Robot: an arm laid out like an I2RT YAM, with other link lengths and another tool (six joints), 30 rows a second.
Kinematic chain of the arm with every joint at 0, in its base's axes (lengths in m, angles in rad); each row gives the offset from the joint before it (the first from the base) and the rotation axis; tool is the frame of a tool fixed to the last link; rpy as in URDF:
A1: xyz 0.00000 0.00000 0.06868 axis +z
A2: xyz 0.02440 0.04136 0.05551 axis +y
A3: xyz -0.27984 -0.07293 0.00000 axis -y
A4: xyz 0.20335 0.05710 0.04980 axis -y
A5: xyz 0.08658 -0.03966 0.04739 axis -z
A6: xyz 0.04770 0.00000 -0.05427 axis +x
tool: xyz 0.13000 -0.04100 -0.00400 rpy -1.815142 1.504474 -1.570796
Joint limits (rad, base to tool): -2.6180..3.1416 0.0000..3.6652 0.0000..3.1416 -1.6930..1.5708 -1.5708..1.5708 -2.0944..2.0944
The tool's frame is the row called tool.
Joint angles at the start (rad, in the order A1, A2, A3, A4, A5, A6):
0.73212 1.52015 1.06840 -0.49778 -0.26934 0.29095
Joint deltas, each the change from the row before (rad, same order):
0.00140 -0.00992 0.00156 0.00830 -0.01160 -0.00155
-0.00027 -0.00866 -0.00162 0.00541 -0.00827 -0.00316
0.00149 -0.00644 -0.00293 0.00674 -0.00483 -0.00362
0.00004 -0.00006 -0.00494 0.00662 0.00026 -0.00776
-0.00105 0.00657 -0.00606 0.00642 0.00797 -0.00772
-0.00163 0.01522 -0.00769 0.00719 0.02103 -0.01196
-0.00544 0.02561 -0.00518 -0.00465 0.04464 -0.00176
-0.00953 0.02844 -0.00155 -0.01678 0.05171 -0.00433
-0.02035 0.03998 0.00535 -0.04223 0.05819 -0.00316
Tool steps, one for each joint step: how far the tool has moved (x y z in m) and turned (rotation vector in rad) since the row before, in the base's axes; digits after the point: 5 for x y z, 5 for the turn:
-0.00006 0.00341 0.00511 0.01982 -0.00934 0.00945
-0.00036 0.00150 0.00323 0.01247 -0.00672 0.00714
-0.00037 0.00149 0.00222 0.00882 -0.00725 0.00719
0.00042 0.00018 -0.00059 -0.00088 -0.00617 0.00573
0.00147 -0.00128 -0.00331 -0.01073 -0.00429 -0.00012
0.00320 -0.00327 -0.00665 -0.02596 -0.00659 -0.00523
0.00492 -0.00912 -0.01107 -0.05106 0.00133 -0.03020
0.00480 -0.01285 -0.01180 -0.06447 0.00442 -0.03453
0.00346 -0.02022 -0.01528 -0.08916 0.02432 -0.04669

